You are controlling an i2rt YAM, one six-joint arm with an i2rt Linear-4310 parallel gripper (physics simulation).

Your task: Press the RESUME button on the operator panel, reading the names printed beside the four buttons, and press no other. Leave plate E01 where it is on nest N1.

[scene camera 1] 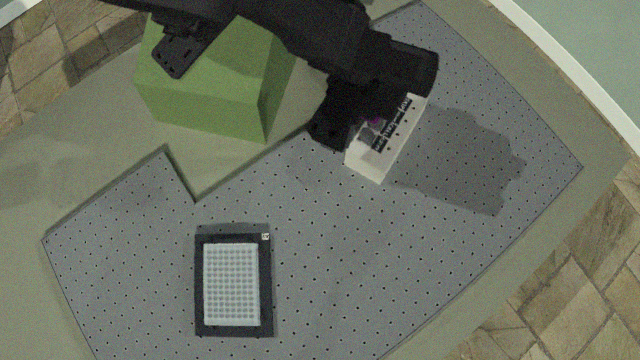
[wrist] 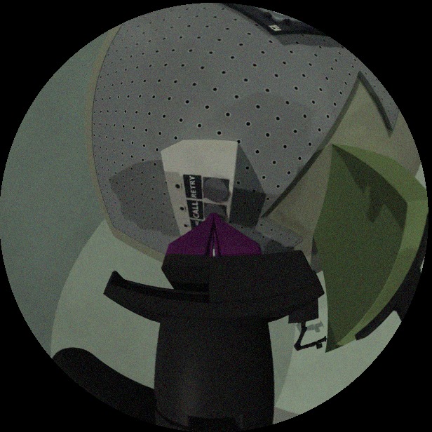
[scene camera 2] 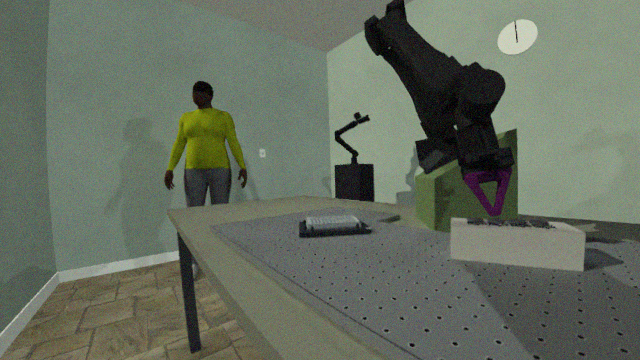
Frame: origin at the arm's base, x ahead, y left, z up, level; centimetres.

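Seen in the pictures: gripper, fingertip midpoint: point(scene camera 1: 376, 120) point(scene camera 2: 495, 216).
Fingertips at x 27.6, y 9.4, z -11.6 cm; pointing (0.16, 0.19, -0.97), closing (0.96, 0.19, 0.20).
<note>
Offsets run from my fingertips to a thing's top centre. Level surfaces: height alone.
The white operator panel @[dx +1.5, dy +1.8, dz -0.6 cm] point(scene camera 1: 366, 166) point(scene camera 2: 515, 246) point(wrist: 205, 154) stands on the perforated board. In the wrist view the RETRY label point(wrist: 193, 186) and CALL label point(wrist: 196, 209) are readable, with the grey RETRY button point(wrist: 216, 190) beside its label. The RESUME name is not readable; part of the button row is hidden by my gripper. My gripper point(scene camera 1: 374, 120) point(scene camera 2: 495, 214) point(wrist: 213, 217) is shut and empty, purple fingertips pointing down close above the button row, past the CALL label from RETRY. Plate E01 @[dx +0.8, dy -33.6, dz -3.5 cm] point(scene camera 1: 231, 285) point(scene camera 2: 332, 221) lies in dark nest N1 @[dx +0.8, dy -33.6, dz -4.0 cm] point(scene camera 1: 267, 295) point(scene camera 2: 335, 232) point(wrist: 260, 20).
A green block point(scene camera 1: 200, 100) point(scene camera 2: 425, 200) point(wrist: 360, 240) stands beside the arm, behind the panel in the scene camera 2 view. The grey perforated board @[dz -6.1 cm] point(scene camera 1: 340, 260) point(scene camera 2: 350, 280) point(wrist: 210, 75) has a notched edge. A person point(scene camera 2: 207, 142) and another arm on a black pedestal point(scene camera 2: 354, 181) stand beyond the table.
</note>
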